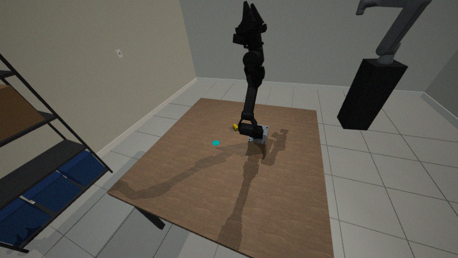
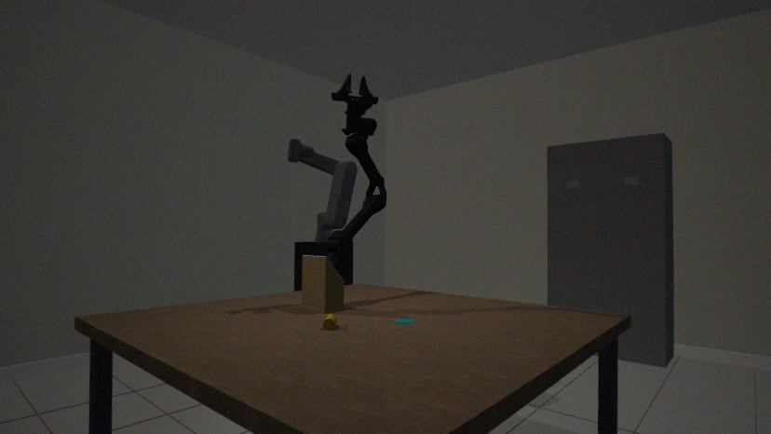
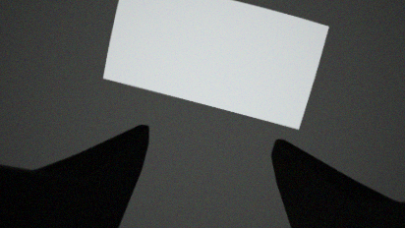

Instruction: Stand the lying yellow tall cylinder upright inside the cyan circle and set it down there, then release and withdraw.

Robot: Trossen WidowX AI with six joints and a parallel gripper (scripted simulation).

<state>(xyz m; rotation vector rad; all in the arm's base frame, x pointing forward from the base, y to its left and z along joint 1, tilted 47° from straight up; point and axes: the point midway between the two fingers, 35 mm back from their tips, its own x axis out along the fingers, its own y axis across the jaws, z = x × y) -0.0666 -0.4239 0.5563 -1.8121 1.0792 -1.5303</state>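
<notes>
Right now the yellow tall cylinder is 15 cm ahead of my gripper tip, 32 cm to the right of it and 85 cm below it. The rest, counted from my gripper tip: cyan circle 28 cm ahead, 11 cm to the right, 87 cm below.
</notes>
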